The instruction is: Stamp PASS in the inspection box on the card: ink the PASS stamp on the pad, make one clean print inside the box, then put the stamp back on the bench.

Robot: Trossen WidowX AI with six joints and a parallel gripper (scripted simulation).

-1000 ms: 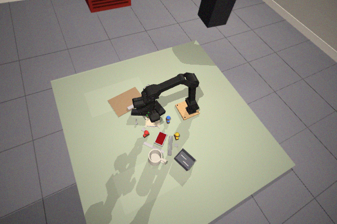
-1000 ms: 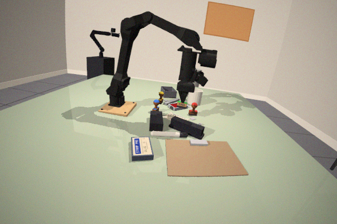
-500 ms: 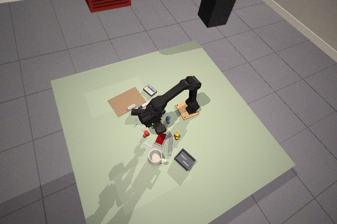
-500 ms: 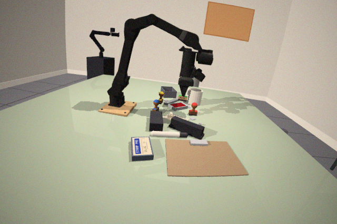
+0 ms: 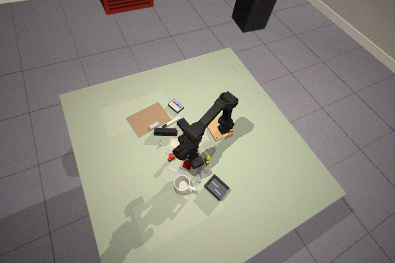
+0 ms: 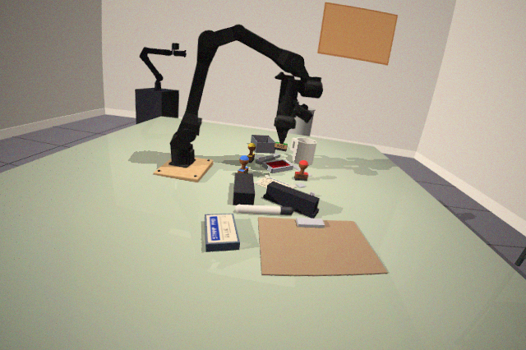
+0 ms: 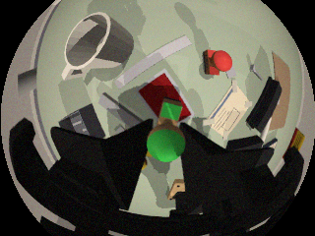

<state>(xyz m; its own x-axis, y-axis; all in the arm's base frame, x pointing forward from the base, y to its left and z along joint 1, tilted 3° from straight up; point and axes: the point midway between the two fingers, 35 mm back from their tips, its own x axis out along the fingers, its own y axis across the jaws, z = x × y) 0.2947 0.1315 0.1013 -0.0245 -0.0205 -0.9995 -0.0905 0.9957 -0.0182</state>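
Right now the red ink pad is 9 cm below my gripper tip. From my gripper tip the other things lie so: red-knobbed stamp 8 cm below, 8 cm ahead, 6 cm to the right; then green-knobbed stamp 1 cm below; then white mug 12 cm to the left, 7 cm ahead, 6 cm below.
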